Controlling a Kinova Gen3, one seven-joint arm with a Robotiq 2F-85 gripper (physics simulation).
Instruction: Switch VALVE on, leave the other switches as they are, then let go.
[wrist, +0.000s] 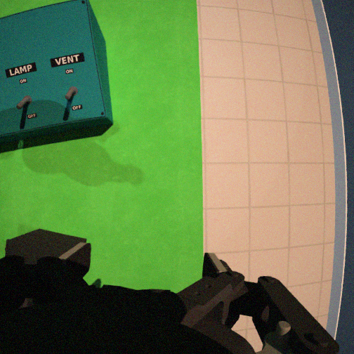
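Part of a teal switch box (55, 37) shows at the upper left of the wrist view. Its LAMP switch (24, 102) and VENT switch (72, 93) each have a pinkish knob between an ON label above and an OFF label below, with a dark strip under the knob; I cannot tell their settings for sure. The VALVE switch does not show in this view. My gripper (146, 260) is open and empty at the bottom of the view, apart from the box and off its lower right side.
The box sits on a green mat (160, 125). A dark shadow lies on the mat below the box. To the right is a beige tiled surface (270, 140) with a grey edge (340, 190), and dark blue floor (345, 30) lies beyond it.
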